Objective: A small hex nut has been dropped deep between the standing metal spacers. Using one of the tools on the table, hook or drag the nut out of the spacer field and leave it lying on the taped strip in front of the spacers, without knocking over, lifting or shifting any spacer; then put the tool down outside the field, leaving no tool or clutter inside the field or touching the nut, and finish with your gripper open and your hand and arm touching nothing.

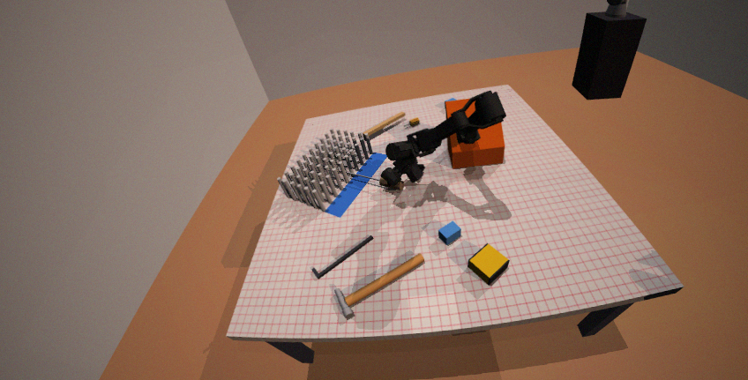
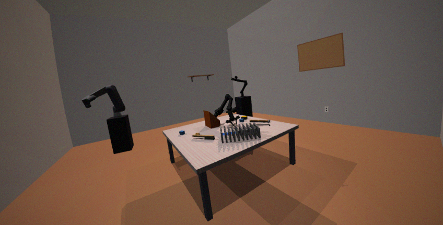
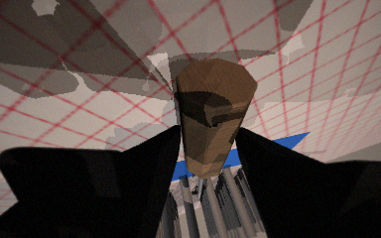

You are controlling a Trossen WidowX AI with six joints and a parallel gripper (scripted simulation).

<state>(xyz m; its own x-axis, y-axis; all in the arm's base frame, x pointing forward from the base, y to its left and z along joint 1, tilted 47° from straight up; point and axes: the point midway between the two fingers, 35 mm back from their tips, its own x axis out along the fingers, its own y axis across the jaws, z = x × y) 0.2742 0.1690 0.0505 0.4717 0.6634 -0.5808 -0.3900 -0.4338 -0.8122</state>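
My gripper tip is now 15 cm short of the blue taped strip, 6 cm to the left of it and 4 cm above it. Also, from my gripper tip: yellow block (31 cm behind, 34 cm to the left, 2 cm below); then thin wire tool (10 cm ahead, 4 cm to the right, 1 cm below); then yellow piece (7 cm behind, 47 cm to the right, 2 cm below).
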